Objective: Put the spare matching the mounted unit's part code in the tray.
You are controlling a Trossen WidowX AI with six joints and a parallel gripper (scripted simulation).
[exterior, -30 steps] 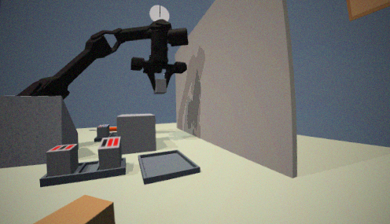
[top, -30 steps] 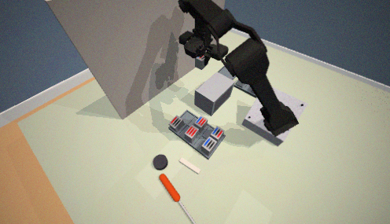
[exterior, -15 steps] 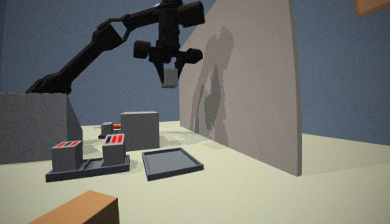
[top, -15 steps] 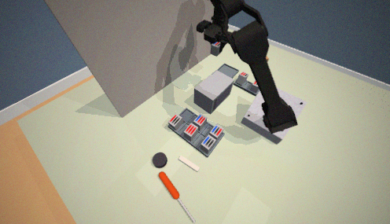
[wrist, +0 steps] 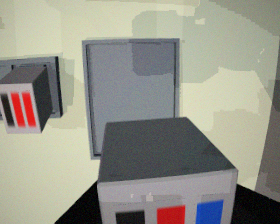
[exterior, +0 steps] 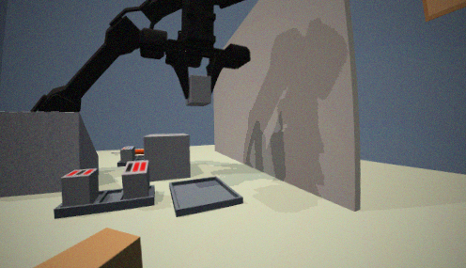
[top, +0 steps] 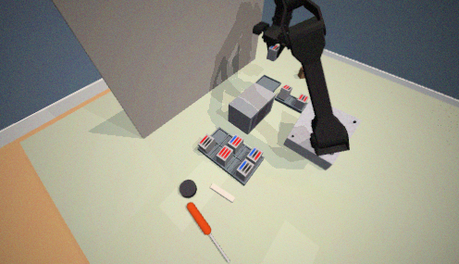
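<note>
Right now the shallow tray is 16 cm below my gripper tip. Round my gripper tip: spare block 2 cm above; then rack 13 cm behind, 3 cm to the left, 16 cm below; then mounted unit 1 cm behind, 21 cm to the left, 12 cm below.
</note>
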